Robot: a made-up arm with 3 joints. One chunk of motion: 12 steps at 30 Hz.
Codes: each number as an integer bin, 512 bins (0 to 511) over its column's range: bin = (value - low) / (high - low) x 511, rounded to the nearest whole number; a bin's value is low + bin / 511 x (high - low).
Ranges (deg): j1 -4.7..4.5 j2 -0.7..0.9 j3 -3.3..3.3
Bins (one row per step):
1: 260 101 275
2: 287 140 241
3: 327 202 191
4: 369 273 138
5: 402 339 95
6: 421 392 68
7: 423 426 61
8: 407 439 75
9: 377 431 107
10: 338 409 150
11: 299 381 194
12: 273 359 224
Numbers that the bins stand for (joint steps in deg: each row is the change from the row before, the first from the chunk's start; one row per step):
1: -0.019 -0.384 0.252
2: 0.467 -0.262 -0.187
3: 1.187 -0.068 -0.833
4: 1.943 0.155 -1.518
5: 2.538 0.361 -2.073
6: 2.880 0.527 -2.422
7: 2.916 0.634 -2.512
8: 2.628 0.675 -2.331
9: 2.087 0.650 -1.918
10: 1.385 0.581 -1.363
11: 0.683 0.493 -0.794
12: 0.215 0.424 -0.407

